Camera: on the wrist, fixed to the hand. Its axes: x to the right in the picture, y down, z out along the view.
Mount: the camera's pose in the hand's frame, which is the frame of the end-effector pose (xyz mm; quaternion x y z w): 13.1 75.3 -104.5 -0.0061 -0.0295 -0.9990 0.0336
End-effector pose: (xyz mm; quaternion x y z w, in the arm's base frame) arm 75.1 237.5 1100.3 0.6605 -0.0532 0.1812 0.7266
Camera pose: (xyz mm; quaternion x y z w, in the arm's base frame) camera 45.2 347.0 1162.6 0.0763 0.6355 -0.7396 0.2079
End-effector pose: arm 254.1 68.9 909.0 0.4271 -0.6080 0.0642 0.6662
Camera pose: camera 290.8 178.0 968.2 0.6196 0.3862 -0.6797 0.0712
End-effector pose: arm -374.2 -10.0 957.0 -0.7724 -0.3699 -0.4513 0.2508
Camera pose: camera -363.4 -126.1 1013.3 -0.3287 0.7887 0.2452 0.4580
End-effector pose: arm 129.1 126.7 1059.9 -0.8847 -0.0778 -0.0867 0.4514
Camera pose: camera 149.4 -1.1 1064.0 -0.0427 0.8992 0.4282 0.0791
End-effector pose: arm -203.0 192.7 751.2 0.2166 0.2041 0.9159 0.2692
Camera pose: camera -296.4 115.3 705.9 -0.1712 0.2097 -0.2433 0.9314
